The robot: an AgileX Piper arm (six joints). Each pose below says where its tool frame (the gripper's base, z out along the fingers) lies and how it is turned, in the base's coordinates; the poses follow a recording.
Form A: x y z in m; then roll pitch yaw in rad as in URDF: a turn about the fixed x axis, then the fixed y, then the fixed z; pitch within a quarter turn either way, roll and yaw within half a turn.
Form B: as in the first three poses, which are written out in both.
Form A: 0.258 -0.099 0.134 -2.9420 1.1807 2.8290
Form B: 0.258 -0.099 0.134 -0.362 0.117 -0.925 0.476 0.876 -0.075
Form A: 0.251 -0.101 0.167 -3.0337 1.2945 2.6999
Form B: 0.251 -0.101 0.167 -0.247 0.117 -0.962 0.519 0.854 -0.029
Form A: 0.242 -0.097 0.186 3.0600 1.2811 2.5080
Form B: 0.242 -0.097 0.186 -0.230 0.169 -0.958 0.527 0.849 0.023
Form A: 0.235 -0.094 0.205 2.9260 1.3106 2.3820
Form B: 0.235 -0.094 0.205 -0.187 0.177 -0.966 0.523 0.851 0.055
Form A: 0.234 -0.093 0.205 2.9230 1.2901 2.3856
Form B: 0.234 -0.093 0.205 -0.202 0.190 -0.961 0.518 0.853 0.060
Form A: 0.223 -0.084 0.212 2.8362 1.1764 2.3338
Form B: 0.223 -0.084 0.212 -0.266 0.278 -0.923 0.497 0.860 0.116
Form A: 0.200 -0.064 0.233 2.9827 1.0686 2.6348
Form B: 0.200 -0.064 0.233 -0.421 0.234 -0.877 0.358 0.931 0.076
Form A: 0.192 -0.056 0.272 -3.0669 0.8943 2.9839
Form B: 0.192 -0.056 0.272 -0.618 0.098 -0.780 0.214 0.976 -0.047
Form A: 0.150 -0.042 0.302 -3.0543 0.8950 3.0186
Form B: 0.150 -0.042 0.302 -0.621 0.077 -0.780 0.190 0.980 -0.055
